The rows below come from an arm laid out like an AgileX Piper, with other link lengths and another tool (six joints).
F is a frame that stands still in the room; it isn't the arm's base.
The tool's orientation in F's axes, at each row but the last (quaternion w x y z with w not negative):
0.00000, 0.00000, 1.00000, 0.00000
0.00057, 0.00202, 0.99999, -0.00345
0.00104, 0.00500, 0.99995, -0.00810
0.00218, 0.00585, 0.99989, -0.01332
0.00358, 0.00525, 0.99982, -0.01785
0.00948, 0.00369, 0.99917, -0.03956
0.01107, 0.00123, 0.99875, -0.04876
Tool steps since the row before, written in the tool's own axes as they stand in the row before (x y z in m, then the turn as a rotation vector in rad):
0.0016, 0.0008, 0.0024, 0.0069, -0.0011, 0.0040
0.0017, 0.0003, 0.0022, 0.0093, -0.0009, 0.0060
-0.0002, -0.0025, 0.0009, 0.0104, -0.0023, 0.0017
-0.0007, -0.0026, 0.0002, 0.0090, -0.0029, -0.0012
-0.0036, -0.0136, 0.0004, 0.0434, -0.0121, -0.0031
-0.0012, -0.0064, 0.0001, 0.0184, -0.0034, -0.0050
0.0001, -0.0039, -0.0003, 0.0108, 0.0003, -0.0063
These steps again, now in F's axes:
-0.0016, 0.0008, -0.0024, -0.0069, -0.0011, -0.0040
-0.0017, 0.0003, -0.0022, -0.0093, -0.0009, -0.0060
0.0002, -0.0025, -0.0009, -0.0104, -0.0022, -0.0017
0.0007, -0.0026, -0.0001, -0.0090, -0.0028, 0.0012
0.0035, -0.0136, 0.0001, -0.0435, -0.0115, 0.0032
0.0011, -0.0064, 0.0004, -0.0185, -0.0029, 0.0049
-0.0001, -0.0039, 0.0007, -0.0109, 0.0009, 0.0060

